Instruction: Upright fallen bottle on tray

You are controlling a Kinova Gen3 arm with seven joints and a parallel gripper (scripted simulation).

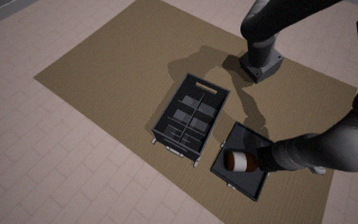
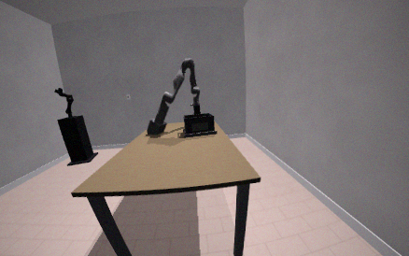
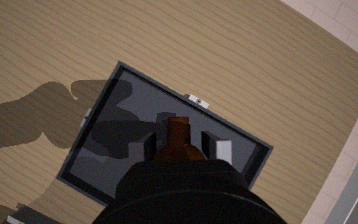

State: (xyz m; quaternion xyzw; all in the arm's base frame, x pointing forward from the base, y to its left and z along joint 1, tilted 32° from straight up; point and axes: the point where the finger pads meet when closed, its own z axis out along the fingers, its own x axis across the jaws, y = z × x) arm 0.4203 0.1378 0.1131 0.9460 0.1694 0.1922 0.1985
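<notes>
My hand is 1 cm short of the brown bottle, 5 cm to the left of it and 4 cm above it. From my hand the other things lie so: dark flat tray 1 cm behind, 4 cm to the right, 7 cm below; dark crate 8 cm behind, 30 cm to the right.
</notes>
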